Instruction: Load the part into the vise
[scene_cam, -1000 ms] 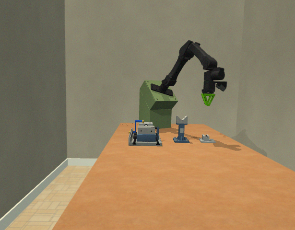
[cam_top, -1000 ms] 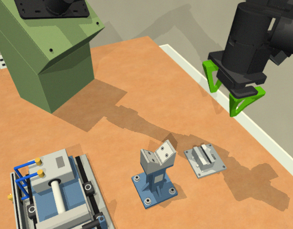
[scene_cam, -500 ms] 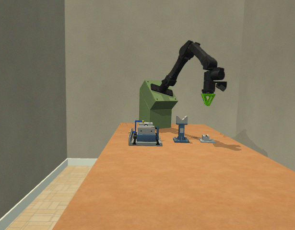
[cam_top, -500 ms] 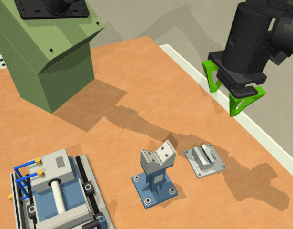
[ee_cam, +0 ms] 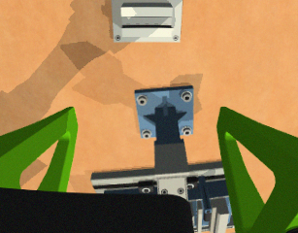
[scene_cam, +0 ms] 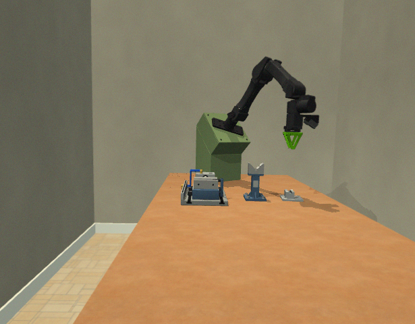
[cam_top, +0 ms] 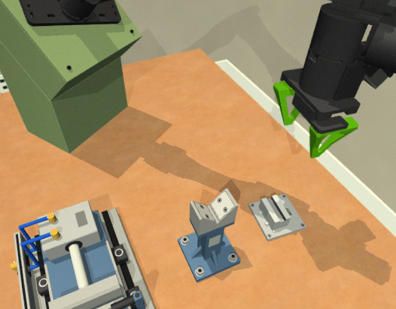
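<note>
The grey part lies 21 cm below my hand. The rest, counted from my hand: infeed plate: 23 cm below, 1 cm to the left; then work stop: 34 cm to the right, 15 cm below, 4 cm ahead; then white cylinder rod: 38 cm to the right, 16 cm below, 5 cm behind.
</note>
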